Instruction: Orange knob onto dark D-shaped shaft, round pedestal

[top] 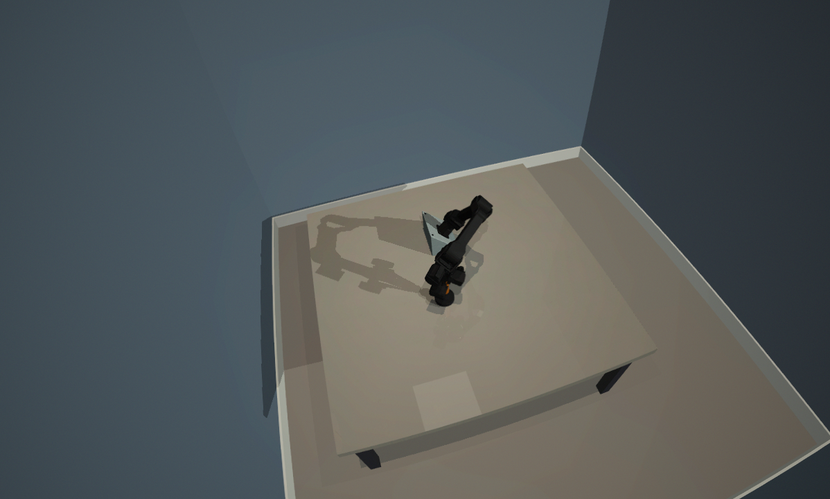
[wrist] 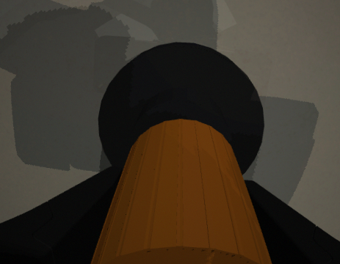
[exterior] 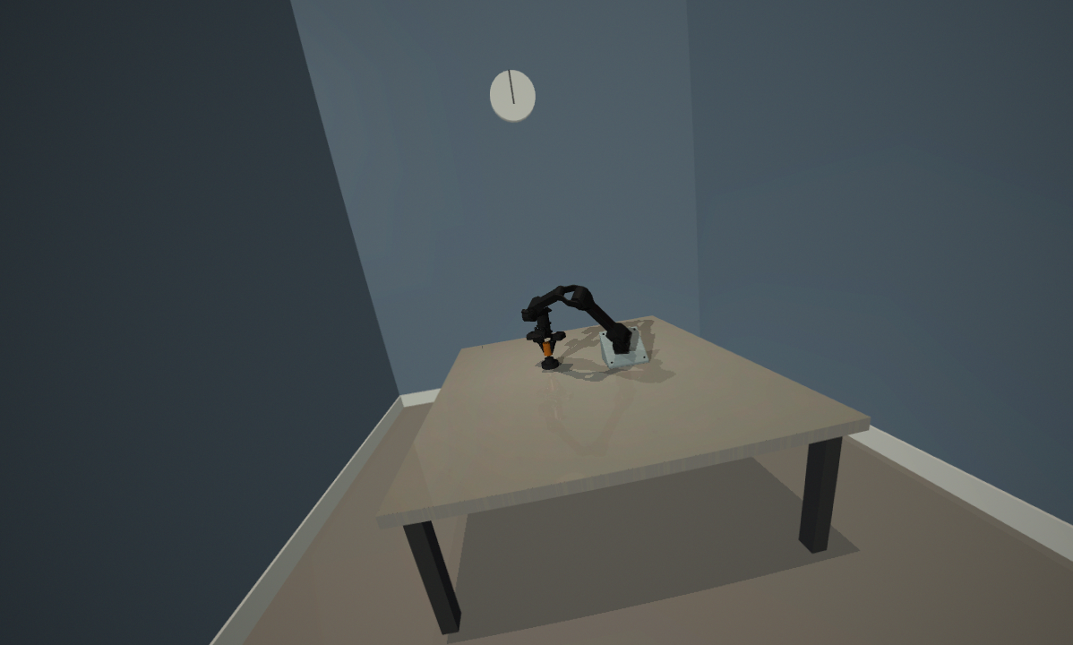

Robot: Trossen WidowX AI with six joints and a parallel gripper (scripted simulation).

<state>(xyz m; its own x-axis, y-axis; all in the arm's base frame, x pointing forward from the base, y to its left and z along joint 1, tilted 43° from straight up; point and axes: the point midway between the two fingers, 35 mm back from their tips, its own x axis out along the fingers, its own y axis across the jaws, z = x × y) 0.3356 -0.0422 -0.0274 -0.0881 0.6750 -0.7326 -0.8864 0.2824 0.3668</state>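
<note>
My gripper tip is 2 cm below the orange knob. The rest, counted from my gripper tip: dark round pedestal 4 cm below.
</note>
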